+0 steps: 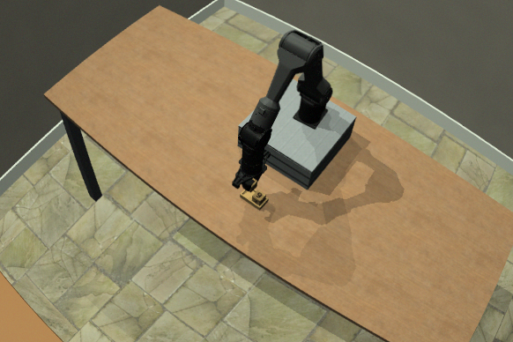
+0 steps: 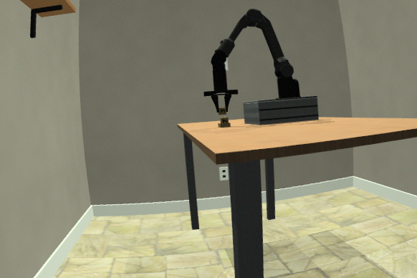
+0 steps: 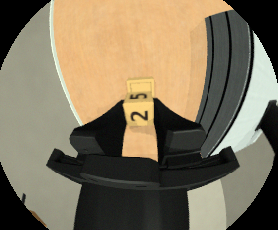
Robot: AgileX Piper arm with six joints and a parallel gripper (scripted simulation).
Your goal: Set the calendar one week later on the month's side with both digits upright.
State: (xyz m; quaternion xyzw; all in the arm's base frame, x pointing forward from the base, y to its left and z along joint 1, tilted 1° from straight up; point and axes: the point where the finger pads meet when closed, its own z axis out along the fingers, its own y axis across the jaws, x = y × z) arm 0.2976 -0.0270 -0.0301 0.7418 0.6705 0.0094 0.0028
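My hand is 40 mm above the digit cube and 30 mm to the right of it. Round my hand: tan calendar tray: 60 mm below, 20 mm to the left; then wooden cube: right at my hand.
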